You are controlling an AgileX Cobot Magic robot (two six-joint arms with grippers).
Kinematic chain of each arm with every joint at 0, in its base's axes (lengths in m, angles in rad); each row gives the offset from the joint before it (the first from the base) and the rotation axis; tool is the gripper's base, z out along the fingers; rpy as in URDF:
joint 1: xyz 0 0 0.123 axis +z
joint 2: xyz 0 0 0 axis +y
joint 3: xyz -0.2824 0 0.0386 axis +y
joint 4: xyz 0.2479 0 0.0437 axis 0.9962 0 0.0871
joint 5: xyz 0 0 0 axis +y
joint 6: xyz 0.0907 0 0.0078 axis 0.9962 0 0.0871
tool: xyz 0 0 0 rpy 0 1.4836 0
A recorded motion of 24 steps. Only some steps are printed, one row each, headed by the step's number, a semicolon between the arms.
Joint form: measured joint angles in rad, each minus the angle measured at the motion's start. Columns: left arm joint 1, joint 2, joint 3, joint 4, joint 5, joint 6; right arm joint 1, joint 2, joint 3, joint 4, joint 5, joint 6.
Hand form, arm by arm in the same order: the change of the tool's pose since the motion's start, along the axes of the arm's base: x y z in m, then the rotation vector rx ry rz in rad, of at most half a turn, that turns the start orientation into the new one. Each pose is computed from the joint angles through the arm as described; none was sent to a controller.
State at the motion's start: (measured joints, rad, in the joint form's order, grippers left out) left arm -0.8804 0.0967 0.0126 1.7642 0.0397 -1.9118; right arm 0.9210 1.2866 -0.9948 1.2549 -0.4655 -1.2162
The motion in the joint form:
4: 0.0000 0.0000 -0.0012 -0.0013 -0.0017 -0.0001; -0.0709 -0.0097 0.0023 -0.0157 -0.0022 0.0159
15: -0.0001 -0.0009 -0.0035 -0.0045 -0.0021 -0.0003; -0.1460 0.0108 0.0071 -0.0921 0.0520 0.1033
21: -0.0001 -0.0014 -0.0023 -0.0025 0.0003 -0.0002; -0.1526 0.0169 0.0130 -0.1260 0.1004 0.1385
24: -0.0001 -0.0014 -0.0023 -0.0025 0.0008 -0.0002; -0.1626 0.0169 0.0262 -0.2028 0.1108 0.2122
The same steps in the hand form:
4: -0.0001 -0.0001 0.0004 -0.0016 0.0005 -0.0016; 0.0125 -0.0170 0.0027 0.0106 -0.0105 -0.0704
15: -0.0002 0.0000 0.0012 -0.0062 0.0012 -0.0021; 0.0277 -0.0252 -0.0042 0.0135 0.0081 -0.0836
21: -0.0001 0.0001 0.0009 -0.0046 -0.0003 0.0002; 0.0280 -0.0218 -0.0089 0.0058 0.0291 -0.0418
24: 0.0000 0.0002 0.0009 -0.0047 -0.0004 0.0007; 0.0286 -0.0226 -0.0117 0.0074 0.0239 -0.0293

